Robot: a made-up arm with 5 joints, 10 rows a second.
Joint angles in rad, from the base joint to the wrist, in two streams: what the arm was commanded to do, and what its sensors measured. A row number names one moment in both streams.
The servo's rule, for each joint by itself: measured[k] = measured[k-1] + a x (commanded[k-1-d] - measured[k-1]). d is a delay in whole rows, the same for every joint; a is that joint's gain. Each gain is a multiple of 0.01, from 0.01 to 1. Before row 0 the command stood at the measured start. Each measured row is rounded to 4 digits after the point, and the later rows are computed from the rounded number. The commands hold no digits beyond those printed.
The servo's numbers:
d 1
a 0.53 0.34 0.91 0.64 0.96
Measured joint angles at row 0:
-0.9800 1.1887 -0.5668 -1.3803 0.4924
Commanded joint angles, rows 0 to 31:
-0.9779 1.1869 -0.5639 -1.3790 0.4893
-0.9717 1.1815 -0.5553 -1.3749 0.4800
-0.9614 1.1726 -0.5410 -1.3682 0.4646
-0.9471 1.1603 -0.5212 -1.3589 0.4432
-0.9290 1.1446 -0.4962 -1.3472 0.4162
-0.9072 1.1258 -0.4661 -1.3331 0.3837
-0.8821 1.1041 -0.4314 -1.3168 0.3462
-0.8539 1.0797 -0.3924 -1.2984 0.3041
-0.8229 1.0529 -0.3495 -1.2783 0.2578
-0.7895 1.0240 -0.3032 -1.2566 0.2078
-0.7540 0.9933 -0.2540 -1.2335 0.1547
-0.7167 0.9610 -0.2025 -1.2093 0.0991
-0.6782 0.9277 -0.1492 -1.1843 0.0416
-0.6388 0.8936 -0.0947 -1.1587 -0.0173
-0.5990 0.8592 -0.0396 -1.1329 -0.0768
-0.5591 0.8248 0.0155 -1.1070 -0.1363
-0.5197 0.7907 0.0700 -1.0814 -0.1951
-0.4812 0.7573 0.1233 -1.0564 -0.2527
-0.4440 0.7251 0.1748 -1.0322 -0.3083
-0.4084 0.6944 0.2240 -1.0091 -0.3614
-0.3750 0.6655 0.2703 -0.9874 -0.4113
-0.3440 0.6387 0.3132 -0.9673 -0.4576
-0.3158 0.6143 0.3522 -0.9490 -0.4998
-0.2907 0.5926 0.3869 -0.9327 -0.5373
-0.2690 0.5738 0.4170 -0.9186 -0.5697
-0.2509 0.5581 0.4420 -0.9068 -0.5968
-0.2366 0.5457 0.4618 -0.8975 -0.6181
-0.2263 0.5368 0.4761 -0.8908 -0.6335
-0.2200 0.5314 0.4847 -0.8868 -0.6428
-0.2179 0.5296 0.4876 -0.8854 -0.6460
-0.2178 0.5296 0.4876 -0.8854 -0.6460
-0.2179 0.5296 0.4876 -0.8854 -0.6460
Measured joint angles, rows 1 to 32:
-0.9800 1.1887 -0.5668 -1.3803 0.4924
-0.9789 1.1881 -0.5642 -1.3795 0.4894
-0.9751 1.1859 -0.5561 -1.3766 0.4804
-0.9678 1.1814 -0.5424 -1.3712 0.4652
-0.9568 1.1742 -0.5231 -1.3633 0.4441
-0.9421 1.1641 -0.4986 -1.3530 0.4173
-0.9236 1.1511 -0.4690 -1.3403 0.3850
-0.9016 1.1351 -0.4348 -1.3253 0.3478
-0.8763 1.1163 -0.3962 -1.3081 0.3058
-0.8480 1.0947 -0.3537 -1.2890 0.2597
-0.8170 1.0707 -0.3077 -1.2683 0.2099
-0.7836 1.0444 -0.2588 -1.2460 0.1569
-0.7481 1.0160 -0.2076 -1.2225 0.1014
-0.7111 0.9860 -0.1545 -1.1981 0.0440
-0.6728 0.9546 -0.1001 -1.1729 -0.0148
-0.6337 0.9222 -0.0450 -1.1473 -0.0743
-0.5942 0.8891 0.0101 -1.1215 -0.1338
-0.5547 0.8556 0.0646 -1.0958 -0.1926
-0.5157 0.8222 0.1180 -1.0706 -0.2503
-0.4777 0.7892 0.1697 -1.0460 -0.3060
-0.4410 0.7570 0.2191 -1.0224 -0.3592
-0.4060 0.7259 0.2657 -1.0000 -0.4092
-0.3731 0.6963 0.3089 -0.9791 -0.4557
-0.3427 0.6684 0.3483 -0.9598 -0.4980
-0.3151 0.6426 0.3834 -0.9425 -0.5357
-0.2907 0.6192 0.4140 -0.9272 -0.5683
-0.2696 0.5984 0.4395 -0.9141 -0.5957
-0.2521 0.5805 0.4598 -0.9035 -0.6172
-0.2384 0.5656 0.4746 -0.8954 -0.6328
-0.2286 0.5540 0.4838 -0.8899 -0.6424
-0.2229 0.5457 0.4873 -0.8870 -0.6459
-0.2202 0.5402 0.4876 -0.8860 -0.6460

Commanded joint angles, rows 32 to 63:
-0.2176 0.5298 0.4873 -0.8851 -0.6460
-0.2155 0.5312 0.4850 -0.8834 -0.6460
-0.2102 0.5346 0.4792 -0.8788 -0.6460
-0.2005 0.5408 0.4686 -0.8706 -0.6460
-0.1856 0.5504 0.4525 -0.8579 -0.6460
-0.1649 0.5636 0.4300 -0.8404 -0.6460
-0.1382 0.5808 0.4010 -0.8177 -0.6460
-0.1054 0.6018 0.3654 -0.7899 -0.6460
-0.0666 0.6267 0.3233 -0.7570 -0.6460
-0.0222 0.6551 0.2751 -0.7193 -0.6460
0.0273 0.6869 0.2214 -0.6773 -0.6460
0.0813 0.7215 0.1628 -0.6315 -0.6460
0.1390 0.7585 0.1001 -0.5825 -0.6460
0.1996 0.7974 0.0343 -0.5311 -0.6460
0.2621 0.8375 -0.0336 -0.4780 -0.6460
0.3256 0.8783 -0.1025 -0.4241 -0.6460
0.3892 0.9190 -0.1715 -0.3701 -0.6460
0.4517 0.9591 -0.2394 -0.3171 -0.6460
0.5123 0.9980 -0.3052 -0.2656 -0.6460
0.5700 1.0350 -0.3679 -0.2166 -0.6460
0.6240 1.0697 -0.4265 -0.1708 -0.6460
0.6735 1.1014 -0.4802 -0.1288 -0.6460
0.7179 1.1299 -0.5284 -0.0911 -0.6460
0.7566 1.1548 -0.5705 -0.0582 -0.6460
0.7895 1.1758 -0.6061 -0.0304 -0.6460
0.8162 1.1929 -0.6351 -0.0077 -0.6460
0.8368 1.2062 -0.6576 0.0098 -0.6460
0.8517 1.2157 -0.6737 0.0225 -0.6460
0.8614 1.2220 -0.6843 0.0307 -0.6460
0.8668 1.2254 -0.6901 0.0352 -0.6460
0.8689 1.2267 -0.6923 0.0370 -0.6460
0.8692 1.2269 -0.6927 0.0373 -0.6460
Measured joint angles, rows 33 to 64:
-0.2190 0.5366 0.4876 -0.8856 -0.6460
-0.2183 0.5343 0.4873 -0.8853 -0.6460
-0.2168 0.5332 0.4852 -0.8841 -0.6460
-0.2133 0.5337 0.4797 -0.8807 -0.6460
-0.2065 0.5361 0.4696 -0.8742 -0.6460
-0.1954 0.5410 0.4540 -0.8638 -0.6460
-0.1792 0.5487 0.4322 -0.8488 -0.6460
-0.1575 0.5596 0.4038 -0.8289 -0.6460
-0.1299 0.5739 0.3689 -0.8039 -0.6460
-0.0964 0.5919 0.3274 -0.7739 -0.6460
-0.0571 0.6134 0.2798 -0.7390 -0.6460
-0.0124 0.6384 0.2267 -0.6995 -0.6460
0.0373 0.6667 0.1686 -0.6560 -0.6460
0.0912 0.6979 0.1063 -0.6090 -0.6460
0.1487 0.7317 0.0408 -0.5591 -0.6460
0.2088 0.7677 -0.0269 -0.5072 -0.6460
0.2707 0.8053 -0.0957 -0.4540 -0.6460
0.3335 0.8440 -0.1647 -0.4003 -0.6460
0.3961 0.8831 -0.2327 -0.3471 -0.6460
0.4577 0.9222 -0.2987 -0.2949 -0.6460
0.5172 0.9606 -0.3617 -0.2448 -0.6460
0.5738 0.9977 -0.4207 -0.1974 -0.6460
0.6266 1.0330 -0.4748 -0.1535 -0.6460
0.6750 1.0659 -0.5236 -0.1136 -0.6460
0.7182 1.0961 -0.5663 -0.0781 -0.6460
0.7560 1.1232 -0.6025 -0.0476 -0.6460
0.7879 1.1469 -0.6322 -0.0221 -0.6460
0.8138 1.1671 -0.6553 -0.0017 -0.6460
0.8339 1.1836 -0.6720 0.0138 -0.6460
0.8485 1.1967 -0.6832 0.0246 -0.6460
0.8582 1.2065 -0.6895 0.0314 -0.6460
0.8639 1.2134 -0.6920 0.0350 -0.6460

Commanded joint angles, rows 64 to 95:
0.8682 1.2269 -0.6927 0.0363 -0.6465
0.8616 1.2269 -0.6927 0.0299 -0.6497
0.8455 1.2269 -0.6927 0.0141 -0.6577
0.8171 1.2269 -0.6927 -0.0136 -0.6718
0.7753 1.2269 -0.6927 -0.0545 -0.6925
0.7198 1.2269 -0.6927 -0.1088 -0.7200
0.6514 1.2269 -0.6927 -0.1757 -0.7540
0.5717 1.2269 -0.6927 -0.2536 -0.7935
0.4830 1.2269 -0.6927 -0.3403 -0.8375
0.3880 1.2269 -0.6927 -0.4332 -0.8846
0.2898 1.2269 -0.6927 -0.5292 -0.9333
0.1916 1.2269 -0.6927 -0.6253 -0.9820
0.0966 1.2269 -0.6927 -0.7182 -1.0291
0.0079 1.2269 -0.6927 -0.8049 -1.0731
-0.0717 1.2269 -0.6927 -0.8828 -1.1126
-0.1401 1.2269 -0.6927 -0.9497 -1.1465
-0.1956 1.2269 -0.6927 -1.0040 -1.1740
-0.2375 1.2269 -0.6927 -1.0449 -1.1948
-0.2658 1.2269 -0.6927 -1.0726 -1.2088
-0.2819 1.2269 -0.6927 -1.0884 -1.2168
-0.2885 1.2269 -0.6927 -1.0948 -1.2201
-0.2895 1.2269 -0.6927 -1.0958 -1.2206
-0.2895 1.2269 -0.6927 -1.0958 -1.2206
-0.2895 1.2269 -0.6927 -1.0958 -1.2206
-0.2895 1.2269 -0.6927 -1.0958 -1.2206
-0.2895 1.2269 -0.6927 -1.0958 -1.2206
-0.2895 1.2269 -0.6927 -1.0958 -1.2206
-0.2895 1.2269 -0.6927 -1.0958 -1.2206
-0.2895 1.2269 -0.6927 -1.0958 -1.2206
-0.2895 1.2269 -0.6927 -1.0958 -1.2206
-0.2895 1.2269 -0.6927 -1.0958 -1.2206
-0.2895 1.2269 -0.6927 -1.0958 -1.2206
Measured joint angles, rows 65 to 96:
0.8667 1.2180 -0.6926 0.0365 -0.6460
0.8675 1.2210 -0.6927 0.0364 -0.6465
0.8644 1.2230 -0.6927 0.0322 -0.6496
0.8544 1.2243 -0.6927 0.0206 -0.6574
0.8346 1.2252 -0.6927 -0.0013 -0.6712
0.8032 1.2258 -0.6927 -0.0353 -0.6916
0.7590 1.2262 -0.6927 -0.0823 -0.7189
0.7020 1.2264 -0.6927 -0.1421 -0.7526
0.6329 1.2266 -0.6927 -0.2135 -0.7919
0.5535 1.2267 -0.6927 -0.2947 -0.8357
0.4658 1.2268 -0.6927 -0.3833 -0.8826
0.3725 1.2268 -0.6927 -0.4767 -0.9313
0.2766 1.2268 -0.6927 -0.5718 -0.9800
0.1812 1.2268 -0.6927 -0.6655 -1.0271
0.0894 1.2268 -0.6927 -0.7547 -1.0713
0.0040 1.2268 -0.6927 -0.8367 -1.1109
-0.0724 1.2268 -0.6927 -0.9090 -1.1451
-0.1377 1.2268 -0.6927 -0.9698 -1.1728
-0.1906 1.2268 -0.6927 -1.0179 -1.1939
-0.2305 1.2268 -0.6927 -1.0529 -1.2082
-0.2577 1.2268 -0.6927 -1.0756 -1.2165
-0.2740 1.2268 -0.6927 -1.0879 -1.2200
-0.2822 1.2268 -0.6927 -1.0930 -1.2206
-0.2861 1.2268 -0.6927 -1.0948 -1.2206
-0.2879 1.2268 -0.6927 -1.0954 -1.2206
-0.2887 1.2268 -0.6927 -1.0957 -1.2206
-0.2891 1.2268 -0.6927 -1.0958 -1.2206
-0.2893 1.2268 -0.6927 -1.0958 -1.2206
-0.2894 1.2268 -0.6927 -1.0958 -1.2206
-0.2895 1.2268 -0.6927 -1.0958 -1.2206
-0.2895 1.2268 -0.6927 -1.0958 -1.2206
-0.2895 1.2268 -0.6927 -1.0958 -1.2206

